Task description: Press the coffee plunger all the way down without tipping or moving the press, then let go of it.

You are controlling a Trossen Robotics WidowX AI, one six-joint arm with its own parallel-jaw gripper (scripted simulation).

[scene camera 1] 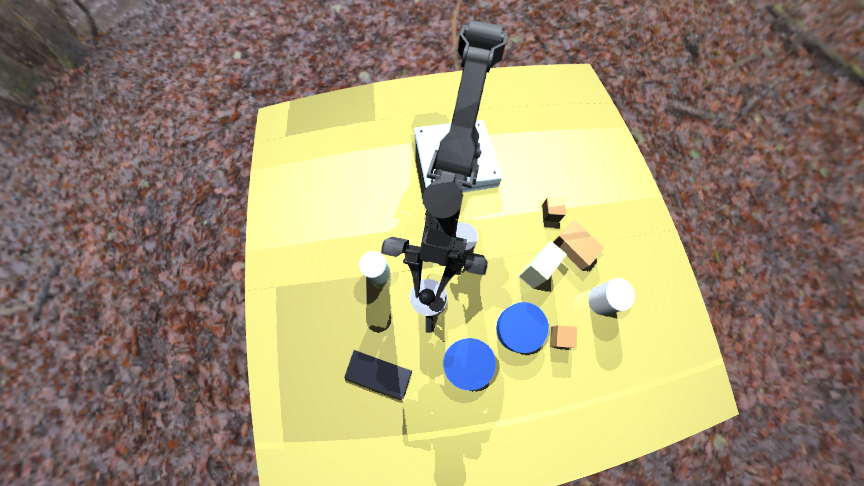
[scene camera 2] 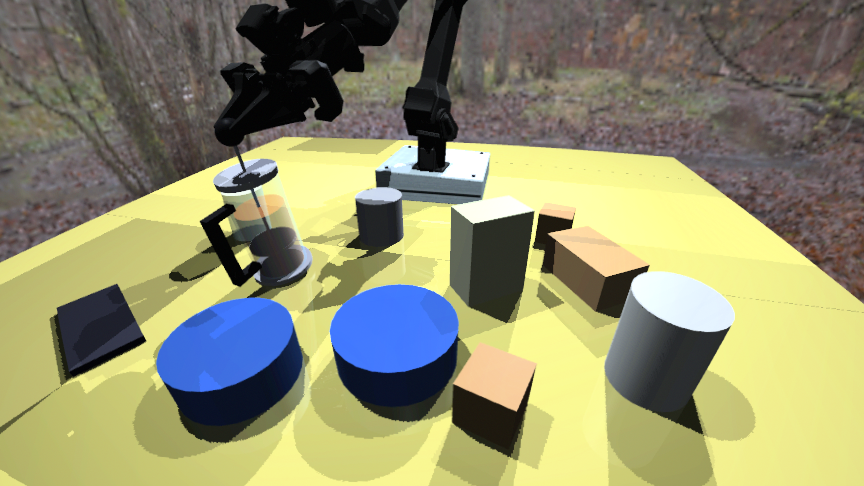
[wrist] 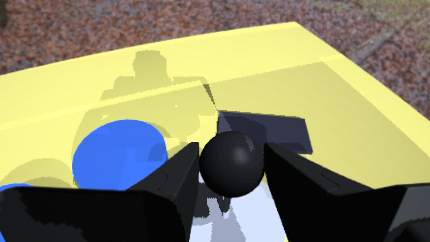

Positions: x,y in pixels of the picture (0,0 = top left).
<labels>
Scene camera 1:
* my gripper: 426,300
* coffee press: 424,304
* dark flat slab: 367,370
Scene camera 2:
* my gripper: 224,132
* coffee press: 254,197
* dark flat slab: 95,328
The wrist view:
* my gripper: 231,151
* dark flat slab: 291,133
</labels>
